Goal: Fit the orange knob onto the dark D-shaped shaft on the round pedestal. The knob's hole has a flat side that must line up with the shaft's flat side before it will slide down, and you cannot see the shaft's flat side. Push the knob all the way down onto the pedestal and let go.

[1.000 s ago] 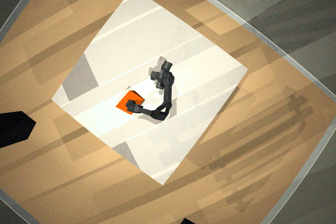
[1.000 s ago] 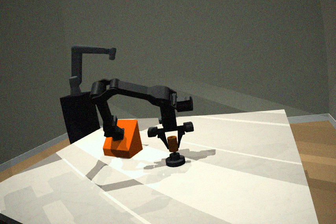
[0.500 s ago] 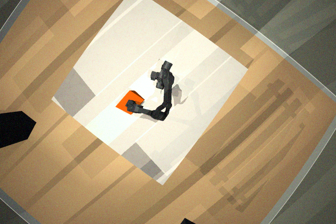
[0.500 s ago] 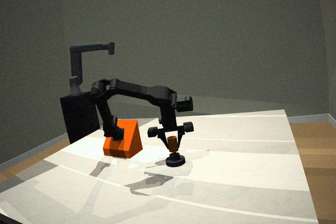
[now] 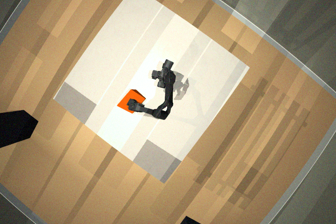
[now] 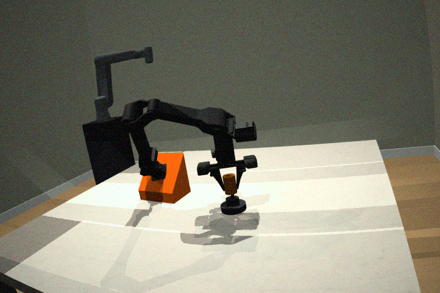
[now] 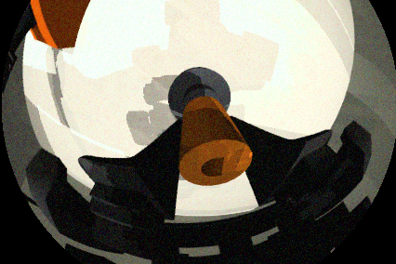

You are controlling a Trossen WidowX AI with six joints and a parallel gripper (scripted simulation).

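My gripper tip is now 2 cm below the orange knob. The rest, counted from my gripper tip: round dark pedestal (4 cm below).
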